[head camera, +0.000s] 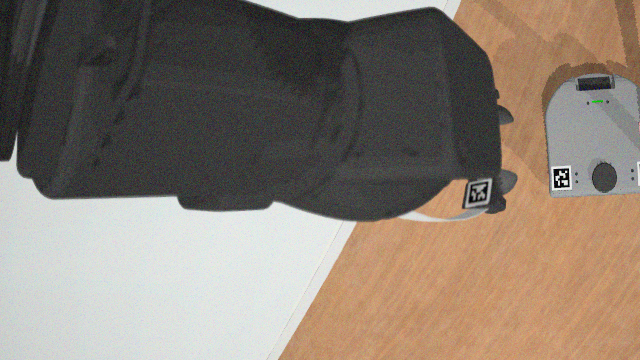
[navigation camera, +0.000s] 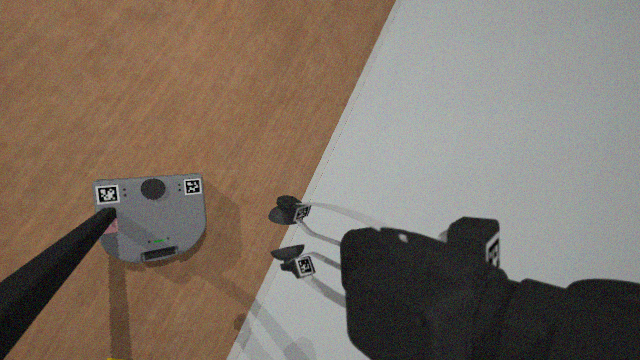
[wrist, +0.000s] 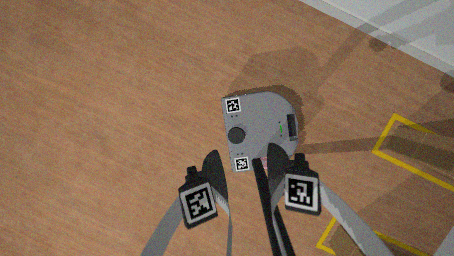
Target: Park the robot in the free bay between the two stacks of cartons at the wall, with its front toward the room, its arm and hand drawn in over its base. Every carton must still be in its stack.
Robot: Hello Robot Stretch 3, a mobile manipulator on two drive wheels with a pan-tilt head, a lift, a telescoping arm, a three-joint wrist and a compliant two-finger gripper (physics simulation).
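Where they show: gripper, fingertip midpoint: [navigation camera: 279, 229] [wrist: 245, 165]; robot's base at its link origin: [head camera: 602, 176] [navigation camera: 153, 187] [wrist: 237, 129].
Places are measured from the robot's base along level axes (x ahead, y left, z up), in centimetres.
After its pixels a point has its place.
The grey base [head camera: 595, 135] @[x -10.4, y -1.8, z 16.0 cm] [navigation camera: 160, 220] @[x -11.5, y -1.2, z 16.0 cm] [wrist: 260, 120] @[x -10.8, y -4.9, z 16.0 cm] stands on the wooden floor beside the white wall. Its straight edge has a round dark disc and its rounded edge a dark slot. My gripper [head camera: 506, 148] @[x -2.2, y -12.3, z 96.2 cm] [navigation camera: 287, 234] @[x -2.2, y -12.3, z 96.2 cm] [wrist: 245, 165] @[x -2.2, y -12.3, z 96.2 cm] is open and empty. In the navigation camera view it is on the wall side of the base, apart from the base outline. The dark wrist [head camera: 250, 110] @[x -1.1, y -9.3, z 123.2 cm] [navigation camera: 430, 295] @[x 0.0, y -8.6, z 118.5 cm] hides much of the head camera view. A shaded brown carton [wrist: 420, 151] @[x -73.8, y 17.0, z 20.2 cm] shows partly at the right of the wrist view. The full stacks are not visible.
A yellow floor outline [wrist: 384, 134] @[x -71.8, y 13.2, z 0.2 cm] surrounds the carton. Another yellow outline [wrist: 326, 232] @[x -39.1, y 62.1, z 0.2 cm] lies lower down, partly hidden by a finger. The wall [head camera: 150, 280] @[x 19.8, y -95.0, z 76.0 cm] [navigation camera: 475, 125] @[x 15.4, y -92.1, z 84.5 cm] [wrist: 430, 30] @[x -77.7, y -30.0, z 21.9 cm] runs slantwise past the base. The black mast [navigation camera: 50, 270] @[x -5.2, y 11.7, z 81.8 cm] rises from the base.
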